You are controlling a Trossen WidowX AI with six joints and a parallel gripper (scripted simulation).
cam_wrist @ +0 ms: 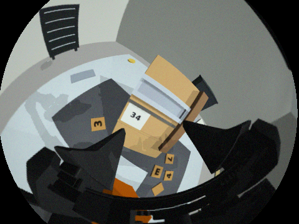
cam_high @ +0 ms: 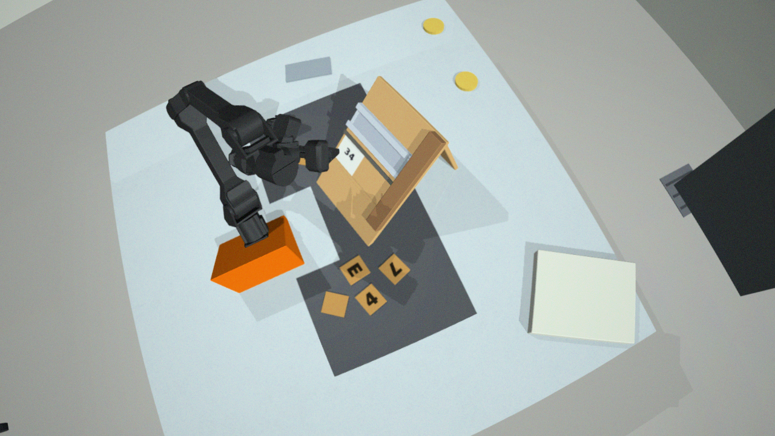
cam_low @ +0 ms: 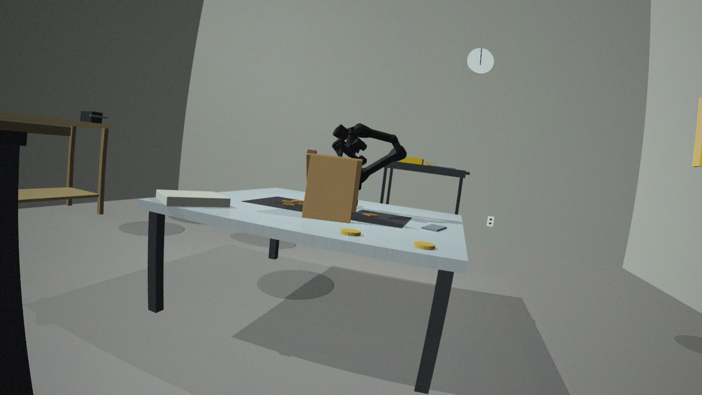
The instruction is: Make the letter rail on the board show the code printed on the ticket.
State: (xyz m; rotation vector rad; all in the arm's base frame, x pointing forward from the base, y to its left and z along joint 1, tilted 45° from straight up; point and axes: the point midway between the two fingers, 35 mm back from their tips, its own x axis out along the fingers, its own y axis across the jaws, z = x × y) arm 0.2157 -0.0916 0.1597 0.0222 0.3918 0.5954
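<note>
Right now the tile marked 4 is 310 mm to the right of my gripper tip, 230 mm below it and 50 mm behind it. The rest, counted from my gripper tip: white ticket: 120 mm below, 60 mm ahead, 30 mm to the left; blank tile: 280 mm to the right, 230 mm below, 140 mm behind; tile marked 3: 230 mm below, 140 mm to the left, 40 mm behind.
</note>
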